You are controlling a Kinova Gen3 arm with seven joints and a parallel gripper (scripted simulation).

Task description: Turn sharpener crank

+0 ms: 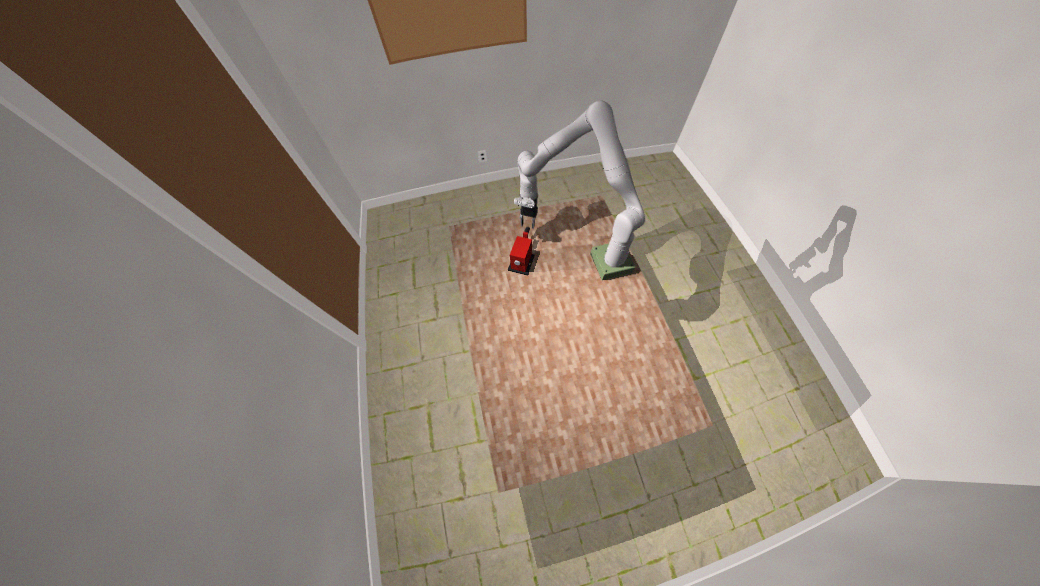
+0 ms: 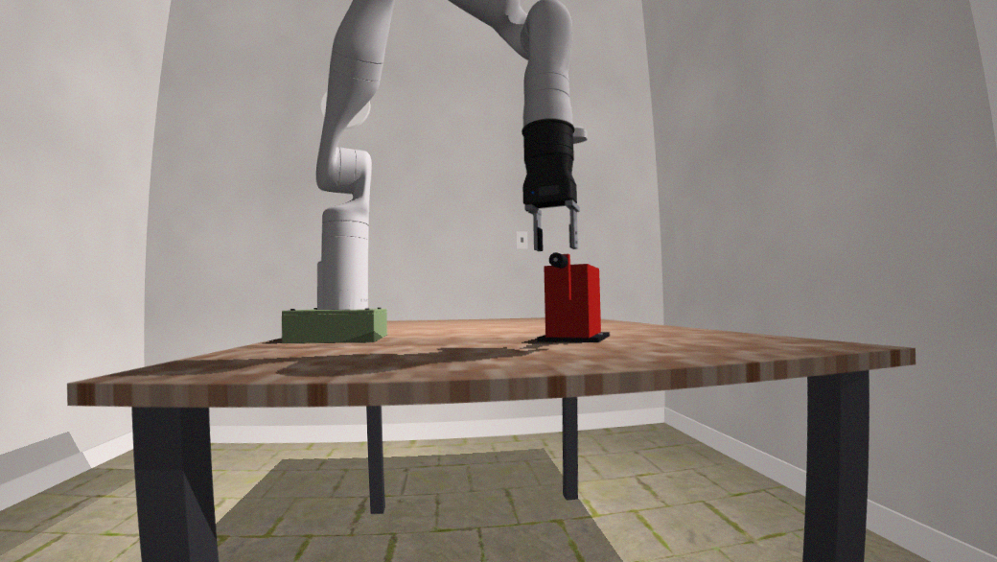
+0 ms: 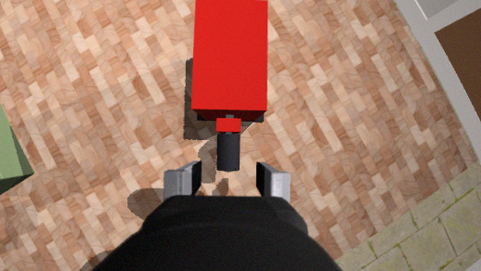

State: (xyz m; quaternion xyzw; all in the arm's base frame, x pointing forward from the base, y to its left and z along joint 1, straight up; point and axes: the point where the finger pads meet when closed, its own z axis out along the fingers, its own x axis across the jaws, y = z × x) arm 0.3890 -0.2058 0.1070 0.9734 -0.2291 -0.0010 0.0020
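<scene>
Now: hand 30 mm above the dark handle, 20 mm to the right of it and 10 mm short of it.
</scene>
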